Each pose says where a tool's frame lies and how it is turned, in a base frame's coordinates. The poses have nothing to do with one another.
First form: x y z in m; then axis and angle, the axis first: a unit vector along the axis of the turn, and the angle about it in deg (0 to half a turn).
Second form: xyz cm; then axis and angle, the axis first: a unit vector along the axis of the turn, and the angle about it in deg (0 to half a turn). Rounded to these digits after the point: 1 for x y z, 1 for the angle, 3 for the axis.
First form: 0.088, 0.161, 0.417, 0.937, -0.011, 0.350, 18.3
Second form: 8.8, 16.1, 41.7, 0.937, -0.011, 0.350, 18.3
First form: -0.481, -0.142, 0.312, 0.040, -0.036, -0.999, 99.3
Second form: -48.1, -14.2, 31.2, 0.040, -0.036, -0.999, 99.3
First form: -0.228, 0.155, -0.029, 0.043, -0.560, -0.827, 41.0
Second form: -22.8, 15.5, -2.9, 0.043, -0.560, -0.827, 41.0
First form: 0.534, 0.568, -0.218, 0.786, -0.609, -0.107, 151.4
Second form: 53.4, 56.8, -21.8, 0.786, -0.609, -0.107, 151.4
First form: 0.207, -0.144, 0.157, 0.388, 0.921, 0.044, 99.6
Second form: 20.7, -14.4, 15.7, 0.388, 0.921, 0.044, 99.6
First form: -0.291, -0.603, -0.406, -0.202, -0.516, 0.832, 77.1
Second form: -29.1, -60.3, -40.6, -0.202, -0.516, 0.832, 77.1
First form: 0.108, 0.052, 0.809, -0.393, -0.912, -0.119, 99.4
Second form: 10.8, 5.2, 80.9, -0.393, -0.912, -0.119, 99.4
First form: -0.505, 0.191, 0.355, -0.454, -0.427, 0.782, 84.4
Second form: -50.5, 19.1, 35.5, -0.454, -0.427, 0.782, 84.4
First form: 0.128, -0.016, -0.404, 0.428, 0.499, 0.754, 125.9
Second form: 12.8, -1.6, -40.4, 0.428, 0.499, 0.754, 125.9
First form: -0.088, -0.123, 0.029, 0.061, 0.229, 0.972, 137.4
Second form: -8.8, -12.3, 2.9, 0.061, 0.229, 0.972, 137.4
